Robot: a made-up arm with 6 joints. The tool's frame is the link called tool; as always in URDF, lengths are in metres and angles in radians. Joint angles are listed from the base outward. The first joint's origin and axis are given. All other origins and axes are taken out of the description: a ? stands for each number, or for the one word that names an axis. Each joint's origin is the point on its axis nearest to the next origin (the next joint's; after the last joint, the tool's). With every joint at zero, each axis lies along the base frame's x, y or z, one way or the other. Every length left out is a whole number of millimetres.
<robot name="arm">
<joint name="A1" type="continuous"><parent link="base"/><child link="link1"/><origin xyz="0 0 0.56" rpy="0 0 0"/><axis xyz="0 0 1"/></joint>
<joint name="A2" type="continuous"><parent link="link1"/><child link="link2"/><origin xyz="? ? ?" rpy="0 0 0"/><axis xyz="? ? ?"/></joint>
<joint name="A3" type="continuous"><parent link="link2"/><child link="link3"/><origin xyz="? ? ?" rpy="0 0 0"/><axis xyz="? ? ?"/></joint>
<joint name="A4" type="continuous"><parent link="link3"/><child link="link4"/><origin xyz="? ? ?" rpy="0 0 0"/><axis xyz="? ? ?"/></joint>
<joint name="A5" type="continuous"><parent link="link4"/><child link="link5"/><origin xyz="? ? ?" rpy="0 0 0"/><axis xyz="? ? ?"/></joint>
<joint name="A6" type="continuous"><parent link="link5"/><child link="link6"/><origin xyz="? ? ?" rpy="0 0 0"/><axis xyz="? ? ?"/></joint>
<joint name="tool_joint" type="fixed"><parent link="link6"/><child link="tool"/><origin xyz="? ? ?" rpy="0 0 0"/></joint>
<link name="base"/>
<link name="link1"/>
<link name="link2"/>
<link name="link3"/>
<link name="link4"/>
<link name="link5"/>
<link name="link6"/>
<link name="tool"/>
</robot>
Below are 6 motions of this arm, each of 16 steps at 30 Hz.
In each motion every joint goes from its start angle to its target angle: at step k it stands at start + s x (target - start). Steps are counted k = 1, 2, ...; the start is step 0. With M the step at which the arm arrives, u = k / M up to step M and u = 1 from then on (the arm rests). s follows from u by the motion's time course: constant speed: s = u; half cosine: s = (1 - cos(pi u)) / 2; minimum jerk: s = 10 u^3 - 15 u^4 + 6 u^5.
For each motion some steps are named. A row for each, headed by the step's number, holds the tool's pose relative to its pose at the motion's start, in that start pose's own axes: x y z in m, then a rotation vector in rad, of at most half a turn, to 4 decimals.
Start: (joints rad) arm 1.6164 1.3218 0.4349 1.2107 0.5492 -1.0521
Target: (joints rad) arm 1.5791 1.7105 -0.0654 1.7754 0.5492 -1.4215
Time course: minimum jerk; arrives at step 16
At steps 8, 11, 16:
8: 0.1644 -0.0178 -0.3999 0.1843 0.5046 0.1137
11: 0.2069 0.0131 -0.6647 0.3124 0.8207 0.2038
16: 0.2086 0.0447 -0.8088 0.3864 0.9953 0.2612

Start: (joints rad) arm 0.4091 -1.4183 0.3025 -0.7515 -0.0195 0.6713
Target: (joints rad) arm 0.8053 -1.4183 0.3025 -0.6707 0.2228 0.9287
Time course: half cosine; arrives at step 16
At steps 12, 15, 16:
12: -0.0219 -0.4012 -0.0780 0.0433 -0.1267 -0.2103
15: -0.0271 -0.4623 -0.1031 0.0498 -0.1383 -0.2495
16: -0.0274 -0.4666 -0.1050 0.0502 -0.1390 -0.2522

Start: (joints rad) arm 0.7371 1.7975 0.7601 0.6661 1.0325 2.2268
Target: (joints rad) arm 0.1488 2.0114 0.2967 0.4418 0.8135 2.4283
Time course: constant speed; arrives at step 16
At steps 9, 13, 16:
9: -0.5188 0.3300 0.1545 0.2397 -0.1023 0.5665
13: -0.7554 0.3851 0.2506 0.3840 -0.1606 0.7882
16: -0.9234 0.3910 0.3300 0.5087 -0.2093 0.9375

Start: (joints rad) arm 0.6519 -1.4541 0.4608 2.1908 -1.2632 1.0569
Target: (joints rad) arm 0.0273 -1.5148 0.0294 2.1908 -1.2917 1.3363
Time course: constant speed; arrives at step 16
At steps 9, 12, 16:
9: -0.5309 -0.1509 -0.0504 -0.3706 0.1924 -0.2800
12: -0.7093 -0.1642 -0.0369 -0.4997 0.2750 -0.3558
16: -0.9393 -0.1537 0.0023 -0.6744 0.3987 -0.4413

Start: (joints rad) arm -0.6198 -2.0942 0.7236 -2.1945 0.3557 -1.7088
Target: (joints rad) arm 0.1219 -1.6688 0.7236 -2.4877 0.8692 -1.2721
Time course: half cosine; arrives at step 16
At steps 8, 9, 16:
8: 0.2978 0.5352 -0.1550 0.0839 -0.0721 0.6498
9: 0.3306 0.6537 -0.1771 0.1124 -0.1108 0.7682
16: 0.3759 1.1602 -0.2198 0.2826 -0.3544 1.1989

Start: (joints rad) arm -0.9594 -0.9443 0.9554 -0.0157 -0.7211 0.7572
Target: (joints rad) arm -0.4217 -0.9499 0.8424 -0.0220 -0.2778 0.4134
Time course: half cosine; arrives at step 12
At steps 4, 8, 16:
4: 0.0206 -0.0823 -0.1391 0.2137 -0.0946 -0.0201
8: 0.0836 -0.1864 -0.4355 0.6511 -0.2689 -0.0608
16: 0.1244 -0.2071 -0.5869 0.8734 -0.3494 -0.0829

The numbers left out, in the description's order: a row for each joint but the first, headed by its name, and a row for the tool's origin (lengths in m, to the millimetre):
A2: xyz 0 0 0, axis 0 1 0
A3: xyz 0 0 1.258, axis 0 -1 0
A4: xyz 0.509 0 0, axis -1 0 0
A5: xyz 0 -0.213 0, axis 0 -1 0
A6: xyz 0 0 0, axis -1 0 0
tool: xyz 0 0 0

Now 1 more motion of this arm.
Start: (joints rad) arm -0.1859 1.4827 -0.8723 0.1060 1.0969 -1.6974
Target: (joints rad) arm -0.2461 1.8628 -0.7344 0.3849 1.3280 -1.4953
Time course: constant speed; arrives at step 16
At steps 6, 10, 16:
6: 0.1470 -0.0668 0.0359 -0.0850 0.0936 -0.0088
10: 0.2399 -0.1250 0.0582 -0.1319 0.1595 -0.0092
16: 0.3690 -0.2316 0.0874 -0.1868 0.2617 -0.0008

